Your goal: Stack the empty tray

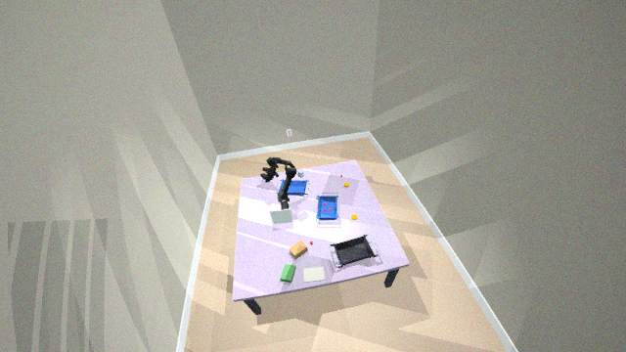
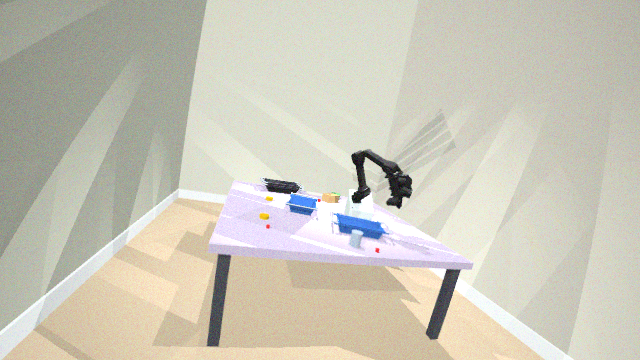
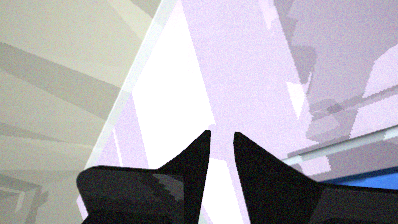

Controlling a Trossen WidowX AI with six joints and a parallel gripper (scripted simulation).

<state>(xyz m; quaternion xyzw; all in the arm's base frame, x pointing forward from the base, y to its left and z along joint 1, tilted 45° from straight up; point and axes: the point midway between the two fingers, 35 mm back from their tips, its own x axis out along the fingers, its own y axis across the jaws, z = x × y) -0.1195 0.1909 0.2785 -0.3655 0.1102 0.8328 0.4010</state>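
Now: the grey cylinder 35 cm ahead of my gripper tip, 20 cm to the left of it and 14 cm below it. Round my gripper tip: orange block (69 cm to the right, 18 cm ahead, 14 cm below); blue tray (24 cm ahead, 13 cm below); green block (85 cm to the right, 15 cm below, 7 cm ahead).
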